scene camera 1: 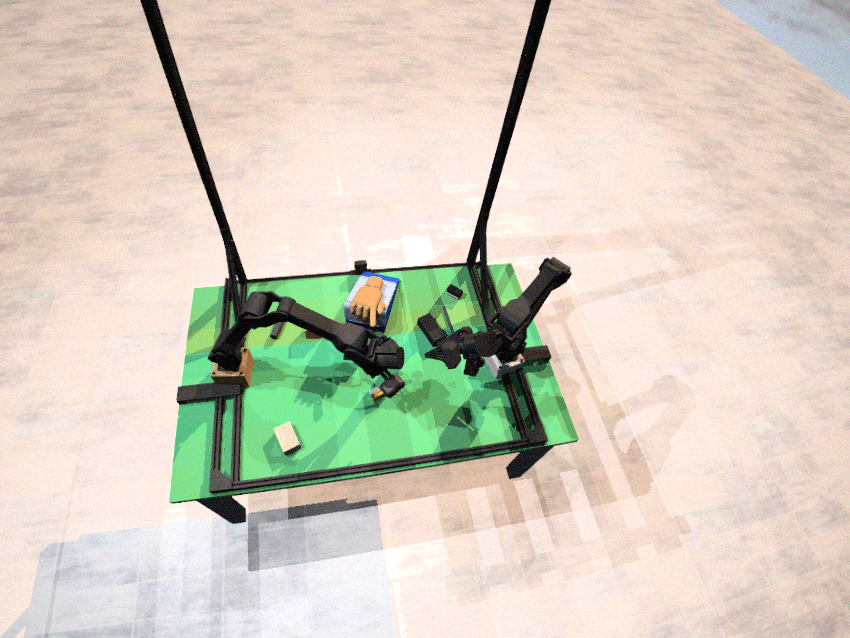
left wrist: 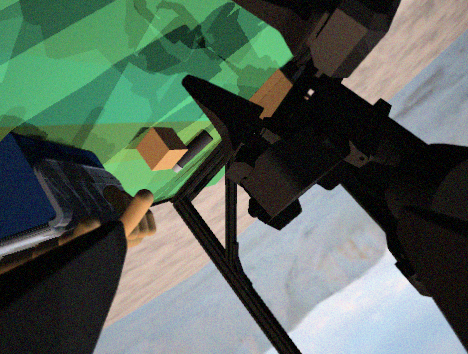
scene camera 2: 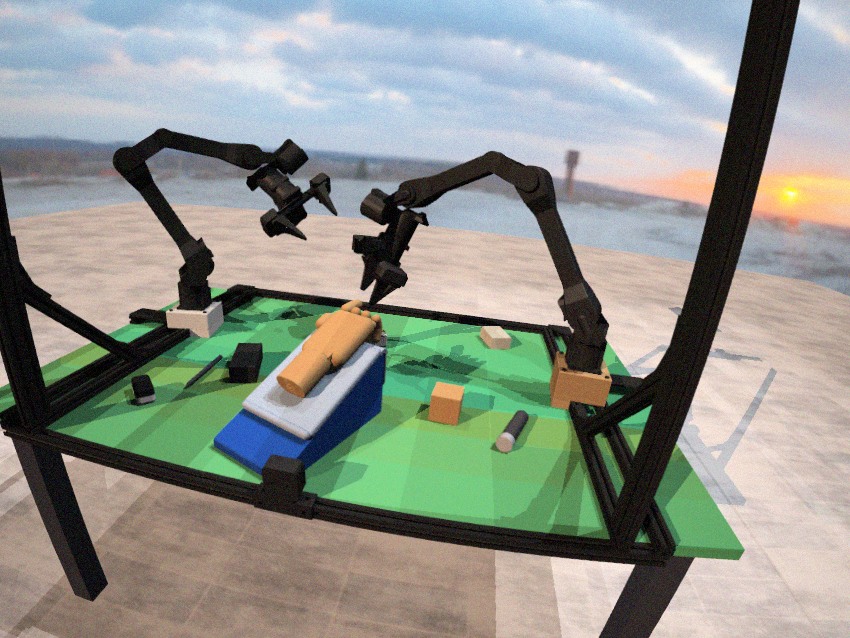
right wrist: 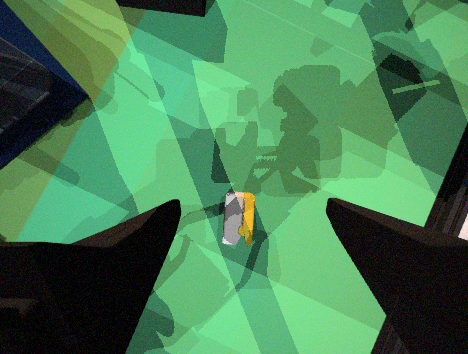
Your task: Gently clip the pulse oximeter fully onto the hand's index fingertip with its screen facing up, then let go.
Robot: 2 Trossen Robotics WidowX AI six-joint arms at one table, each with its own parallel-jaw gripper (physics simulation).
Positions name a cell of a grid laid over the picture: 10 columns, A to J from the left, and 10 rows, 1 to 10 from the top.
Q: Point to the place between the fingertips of my right gripper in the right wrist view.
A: F6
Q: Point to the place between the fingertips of my right gripper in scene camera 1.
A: E6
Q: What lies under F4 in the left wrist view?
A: My right gripper.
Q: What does the tan cube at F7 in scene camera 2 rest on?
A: The table.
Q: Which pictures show my right gripper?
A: Scene camera 1, the left wrist view, scene camera 2 and the right wrist view: all of them.
